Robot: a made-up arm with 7 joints. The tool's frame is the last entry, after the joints.
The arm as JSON. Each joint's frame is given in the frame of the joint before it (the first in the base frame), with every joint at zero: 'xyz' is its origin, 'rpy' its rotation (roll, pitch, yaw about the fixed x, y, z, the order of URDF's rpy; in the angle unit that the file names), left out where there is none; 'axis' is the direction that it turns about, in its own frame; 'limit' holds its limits. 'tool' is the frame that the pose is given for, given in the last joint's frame.
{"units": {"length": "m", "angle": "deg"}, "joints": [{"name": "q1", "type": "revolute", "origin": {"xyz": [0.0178, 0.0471, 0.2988]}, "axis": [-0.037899, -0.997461, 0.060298], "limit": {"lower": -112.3, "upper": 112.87}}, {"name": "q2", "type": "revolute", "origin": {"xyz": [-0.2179, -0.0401, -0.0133]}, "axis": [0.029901, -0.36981, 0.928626], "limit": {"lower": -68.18, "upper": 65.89}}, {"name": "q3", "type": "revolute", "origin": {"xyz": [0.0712, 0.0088, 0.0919]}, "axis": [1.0, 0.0, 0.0], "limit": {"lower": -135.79, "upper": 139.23}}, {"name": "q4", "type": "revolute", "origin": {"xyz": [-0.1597, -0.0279, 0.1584]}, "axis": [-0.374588, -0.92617, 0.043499], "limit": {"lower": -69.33, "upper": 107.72}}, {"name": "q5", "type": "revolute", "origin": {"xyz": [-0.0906, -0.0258, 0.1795]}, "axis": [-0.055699, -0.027, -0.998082], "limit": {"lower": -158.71, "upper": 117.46}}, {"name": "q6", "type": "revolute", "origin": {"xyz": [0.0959, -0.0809, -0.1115]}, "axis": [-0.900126, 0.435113, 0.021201], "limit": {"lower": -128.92, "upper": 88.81}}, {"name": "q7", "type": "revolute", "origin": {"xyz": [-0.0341, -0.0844, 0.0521]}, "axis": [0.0, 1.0, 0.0], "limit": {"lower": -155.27, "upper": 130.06}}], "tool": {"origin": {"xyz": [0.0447, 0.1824, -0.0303], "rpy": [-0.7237, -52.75, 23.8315]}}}
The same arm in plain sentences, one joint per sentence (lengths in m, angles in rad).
The arm has seven revolute joints in a row. What follows holds with every joint at zero, and every direction is one of the base frame's.
The first joint is mounted 0.0178 m along +x and 0.0471 m along +y and 0.2988 m along +z from the base frame's origin and rotates about the direction (-0.037899, -0.997461, 0.060298), from -1.96 to 1.97 rad.
The second joint is mounted 0.2179 m along -x and 0.0401 m along -y and 0.0133 m along -z from the first joint and rotates about the direction (0.029901, -0.36981, 0.928626), from -1.19 to 1.15 rad.
The third joint is mounted 0.0712 m along +x and 0.0088 m along +y and 0.0919 m along +z from the second joint and rotates about +x, from -2.37 to 2.43 rad.
The fourth joint is mounted 0.1597 m along -x and 0.0279 m along -y and 0.1584 m along +z from the third joint and rotates about the direction (-0.374588, -0.92617, 0.043499), from -1.21 to 1.8801 rad.
The fifth joint is mounted 0.0906 m along -x and 0.0258 m along -y and 0.1795 m along +z from the fourth joint and rotates about the direction (-0.055699, -0.027, -0.998082), from -2.77 to 2.0501 rad.
The sixth joint is mounted 0.0959 m along +x and 0.0809 m along -y and 0.1115 m along -z from the fifth joint and rotates about the direction (-0.900126, 0.435113, 0.021201), from -2.2501 to 1.55 rad.
The seventh joint is mounted 0.0341 m along -x and 0.0844 m along -y and 0.0521 m along +z from the sixth joint and rotates about +y, from -2.71 to 2.27 rad.
The tool frame, which is the frame that the pose is given for, is mounted 0.0447 m along +x and 0.1824 m along +y and 0.0303 m along -z from the seventh joint; its axes are the base frame's turned by roll -0.0126, pitch -0.9207 and yaw 0.4159 rad (as in URDF: about the fixed x, then y, then z).

